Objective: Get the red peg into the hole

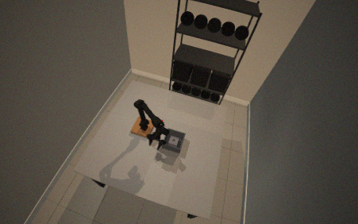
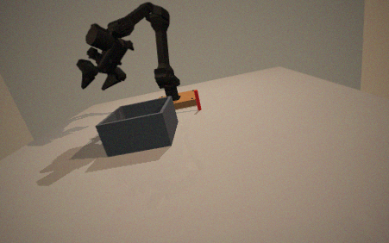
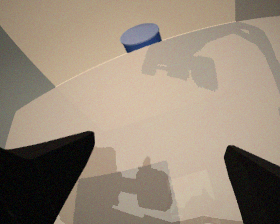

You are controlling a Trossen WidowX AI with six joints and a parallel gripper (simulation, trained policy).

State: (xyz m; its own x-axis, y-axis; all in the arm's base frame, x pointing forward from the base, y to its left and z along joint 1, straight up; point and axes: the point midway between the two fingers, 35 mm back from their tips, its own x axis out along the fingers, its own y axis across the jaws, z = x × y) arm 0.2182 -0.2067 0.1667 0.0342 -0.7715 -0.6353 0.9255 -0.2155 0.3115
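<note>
Now: gripper tip 70 mm past the red peg, 370 mm to the right of it and 130 mm above it. Round my gripper tip: light plate 130 mm ahead, 200 mm to the left, 130 mm below; dark box 130 mm ahead, 200 mm to the left, 150 mm below.
</note>
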